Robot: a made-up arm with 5 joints.
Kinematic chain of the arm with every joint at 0, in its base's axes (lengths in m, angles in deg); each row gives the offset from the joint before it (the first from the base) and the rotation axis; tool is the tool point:
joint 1: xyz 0 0 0.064 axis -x
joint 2: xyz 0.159 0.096 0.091 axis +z
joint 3: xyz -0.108 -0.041 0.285 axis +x
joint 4: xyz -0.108 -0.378 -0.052 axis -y
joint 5: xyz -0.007 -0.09 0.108 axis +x
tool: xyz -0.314 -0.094 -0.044
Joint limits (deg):
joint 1: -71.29..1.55
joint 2: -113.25..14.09
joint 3: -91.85..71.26
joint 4: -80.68..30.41
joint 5: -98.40..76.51
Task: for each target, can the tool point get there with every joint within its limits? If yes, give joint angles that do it. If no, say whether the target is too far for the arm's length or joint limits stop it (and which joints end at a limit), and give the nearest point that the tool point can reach.
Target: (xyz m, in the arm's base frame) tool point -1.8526 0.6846 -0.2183
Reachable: no: too far | nearest point -0.6071 0.3268 0.1988 | short by 1.361 m
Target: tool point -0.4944 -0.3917 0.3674
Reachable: yes | joints -54.49 -70.54 20.00 -69.45 -82.69
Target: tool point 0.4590 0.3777 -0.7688
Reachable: no: joint limits stop it (at a limit: joint 1, joint 2, joint 3, joint 4) | nearest point 0.3154 0.5842 -0.1535 | short by 0.665 m
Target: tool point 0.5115 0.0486 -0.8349
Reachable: no: joint limits stop it (at a limit: joint 1, joint 2, joint 4) | nearest point 0.1824 -0.1461 -0.3726 | short by 0.600 m
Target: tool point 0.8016 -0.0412 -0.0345
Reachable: no: joint limits stop it (at a limit: joint 2, joint 3, joint 4, joint 5) | nearest point 0.2153 -0.1498 -0.2943 | short by 0.650 m
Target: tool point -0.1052 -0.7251 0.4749
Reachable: yes | joints -31.13 -13.65 -4.37 -72.11 -73.71
